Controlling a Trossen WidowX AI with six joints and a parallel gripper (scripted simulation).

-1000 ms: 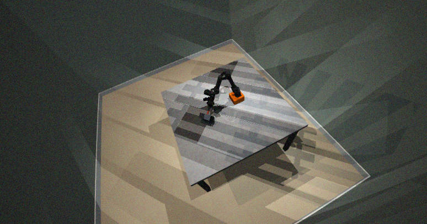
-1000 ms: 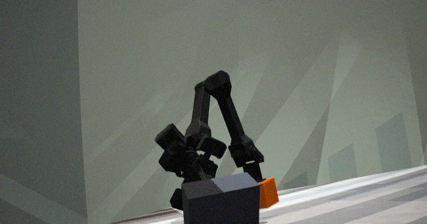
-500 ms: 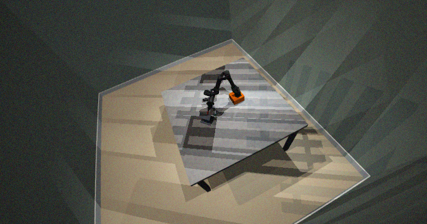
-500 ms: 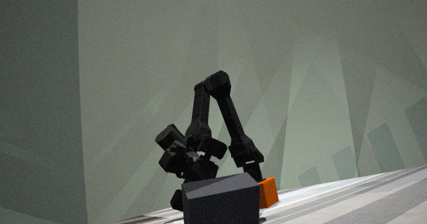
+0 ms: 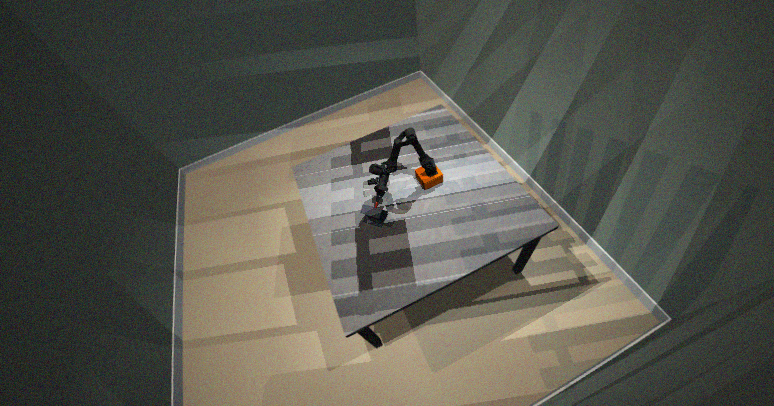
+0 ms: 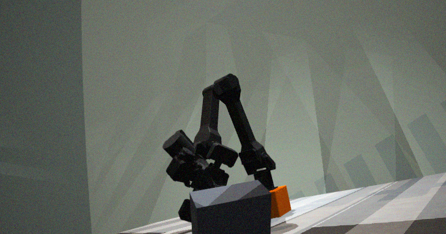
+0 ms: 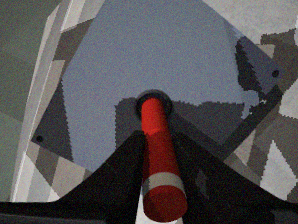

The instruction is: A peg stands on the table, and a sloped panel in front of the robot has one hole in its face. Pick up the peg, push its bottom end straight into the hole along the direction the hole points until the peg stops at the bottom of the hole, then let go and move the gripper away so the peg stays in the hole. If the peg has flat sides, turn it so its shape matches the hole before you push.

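The grey panel block is 40 mm ahead of my gripper tip, 40 mm to the left of it and 30 mm below it. The rest, counted from my gripper tip: round red peg: 10 mm behind, 10 mm to the right, 10 mm above.
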